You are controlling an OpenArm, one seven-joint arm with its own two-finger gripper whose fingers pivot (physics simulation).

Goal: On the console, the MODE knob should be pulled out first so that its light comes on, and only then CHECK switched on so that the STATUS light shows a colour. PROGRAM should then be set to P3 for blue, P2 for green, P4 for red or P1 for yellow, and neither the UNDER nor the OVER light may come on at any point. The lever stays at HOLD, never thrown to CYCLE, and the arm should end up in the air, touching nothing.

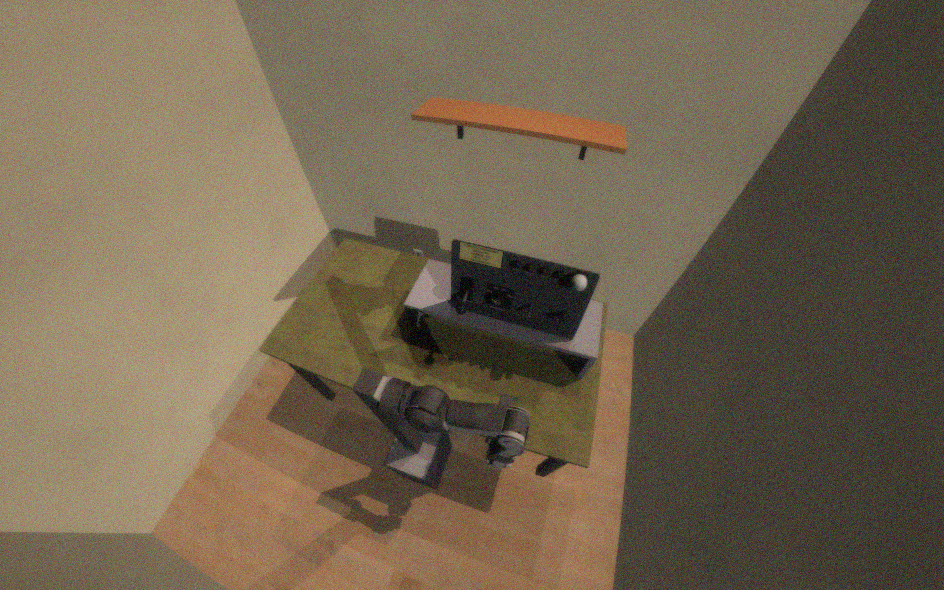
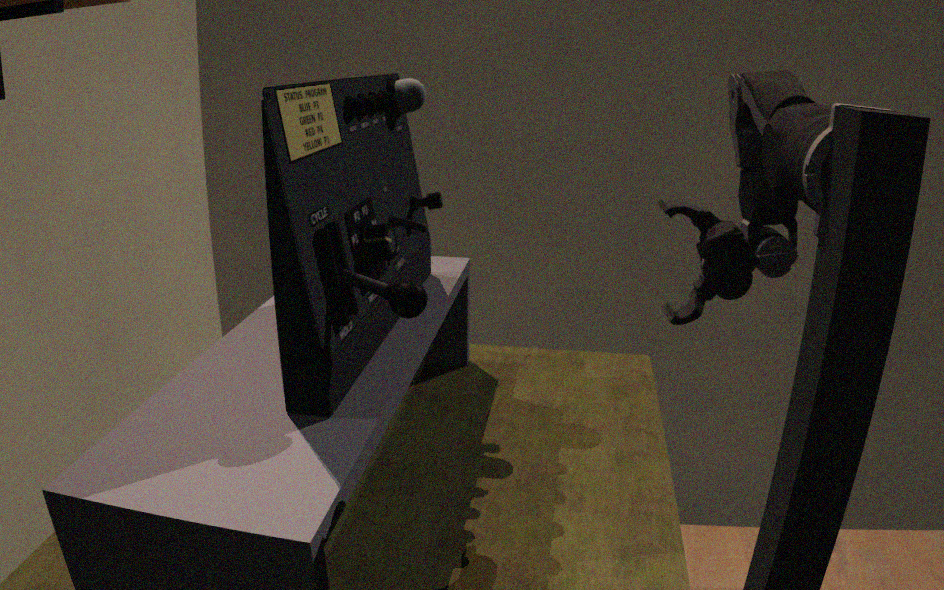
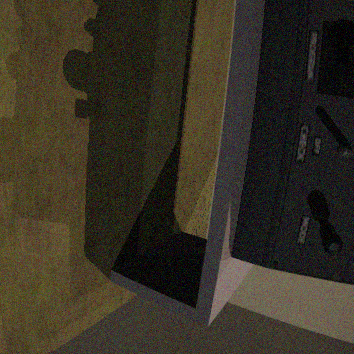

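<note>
The dark console (image 1: 518, 281) (image 2: 362, 173) (image 3: 280, 200) stands tilted on a pale riser. The lever (image 1: 461, 306) (image 2: 407, 299) points down towards the HOLD label. The PROGRAM dial (image 2: 377, 246) is dark; its setting is unreadable. The MODE knob (image 2: 433, 201) (image 3: 325, 220) sticks out from the panel; I cannot tell whether it is pulled. The CHECK switch (image 3: 332, 127) is near the OFF label (image 3: 317, 146); its position is unclear. The round STATUS light (image 1: 580, 281) (image 2: 409, 94) looks whitish, without colour. The small lamps beside it look dark. My gripper (image 2: 664, 258) is open and empty, in the air away from the console.
The pale riser (image 1: 588, 333) (image 2: 229, 431) (image 3: 222, 150) stands on the olive table (image 1: 348, 278) (image 2: 591, 389) (image 3: 40, 275). A yellow card (image 1: 481, 254) (image 2: 309, 120) on the console lists colours and programs. An orange shelf (image 1: 518, 123) is on the wall above.
</note>
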